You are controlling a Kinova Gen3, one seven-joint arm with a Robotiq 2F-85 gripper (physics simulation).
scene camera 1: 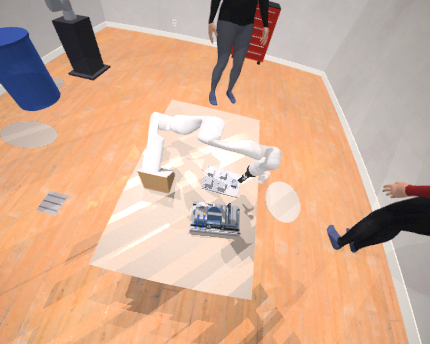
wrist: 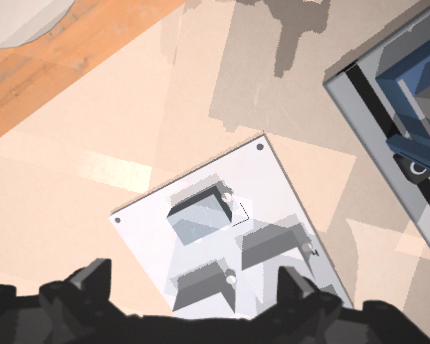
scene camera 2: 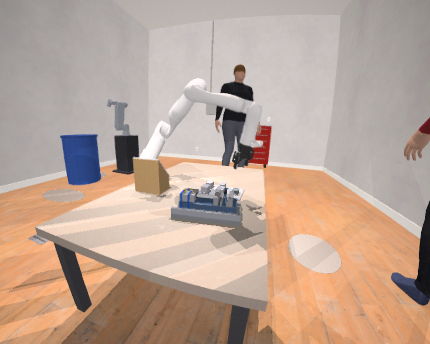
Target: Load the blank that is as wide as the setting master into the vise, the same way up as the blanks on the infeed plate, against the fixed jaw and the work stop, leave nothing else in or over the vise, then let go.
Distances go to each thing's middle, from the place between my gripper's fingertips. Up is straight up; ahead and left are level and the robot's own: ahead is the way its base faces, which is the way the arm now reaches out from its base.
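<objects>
Looking at the infeed plate [wrist: 254,177], I find my hand 17 cm above it, 11 cm past it and 3 cm to the right of it.
</objects>
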